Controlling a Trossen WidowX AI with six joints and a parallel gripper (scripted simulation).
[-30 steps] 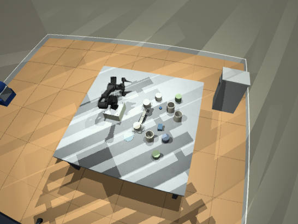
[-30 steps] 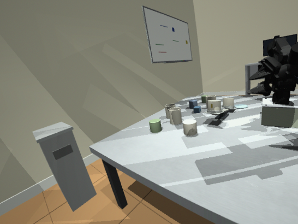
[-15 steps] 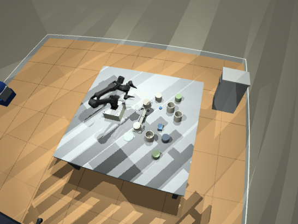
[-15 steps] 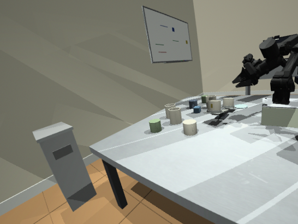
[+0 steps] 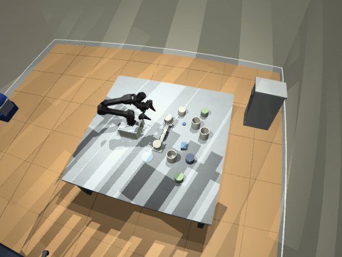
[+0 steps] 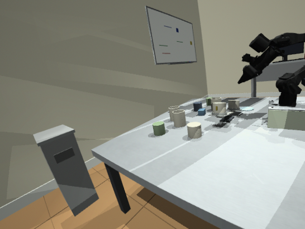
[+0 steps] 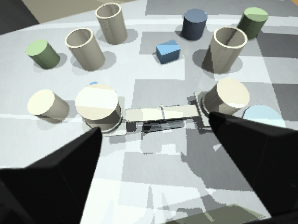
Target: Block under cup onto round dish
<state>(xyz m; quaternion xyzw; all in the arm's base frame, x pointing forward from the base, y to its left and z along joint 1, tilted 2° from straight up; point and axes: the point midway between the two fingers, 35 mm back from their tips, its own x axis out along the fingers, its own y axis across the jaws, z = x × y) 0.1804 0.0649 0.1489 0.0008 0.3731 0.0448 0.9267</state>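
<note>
Now: gripper tip 10 cm short of the small teal block, 15 cm to the left of it and 19 cm above it. Round my gripper tip: round pale blue dish 6 cm ahead, 26 cm to the right, 23 cm below; then blue block 30 cm ahead, 5 cm to the right, 21 cm below; then blue cylinder 39 cm ahead, 16 cm to the right, 19 cm below.
</note>
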